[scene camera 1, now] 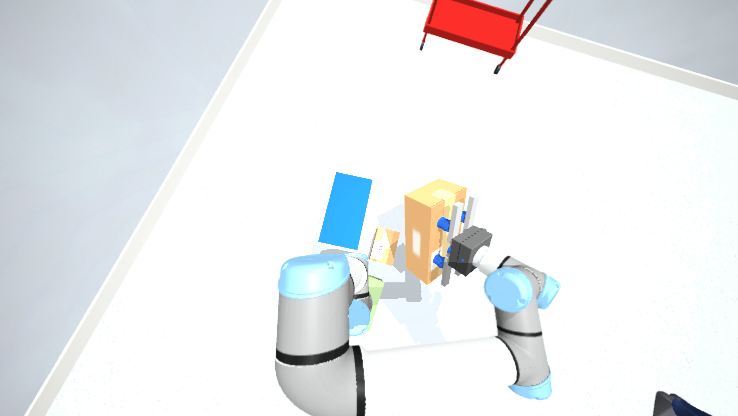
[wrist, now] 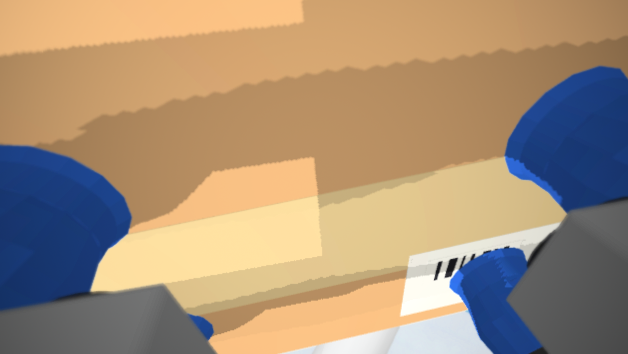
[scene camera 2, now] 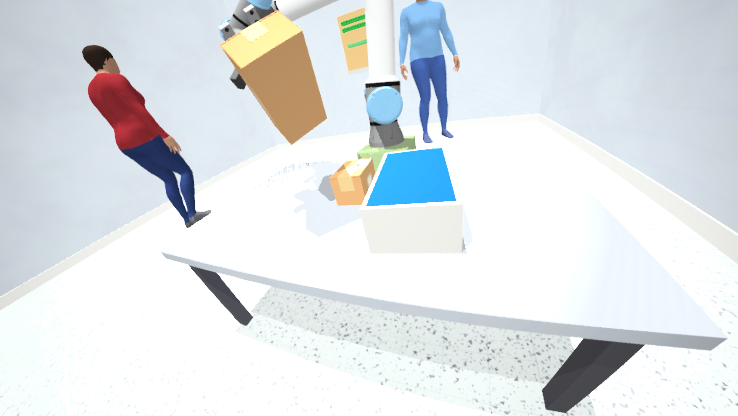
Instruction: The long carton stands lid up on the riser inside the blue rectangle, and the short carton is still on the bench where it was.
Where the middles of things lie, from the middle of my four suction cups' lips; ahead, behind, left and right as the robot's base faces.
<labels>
Right now the long carton [scene camera 2: 271, 55] is 5 cm below my suction cup, 4 cm to the left of it and 1 cm ahead of it. Also, from my suction cup: short carton [scene camera 2: 350, 183] 38 cm below, 15 cm to the left, 5 cm behind.
</labels>
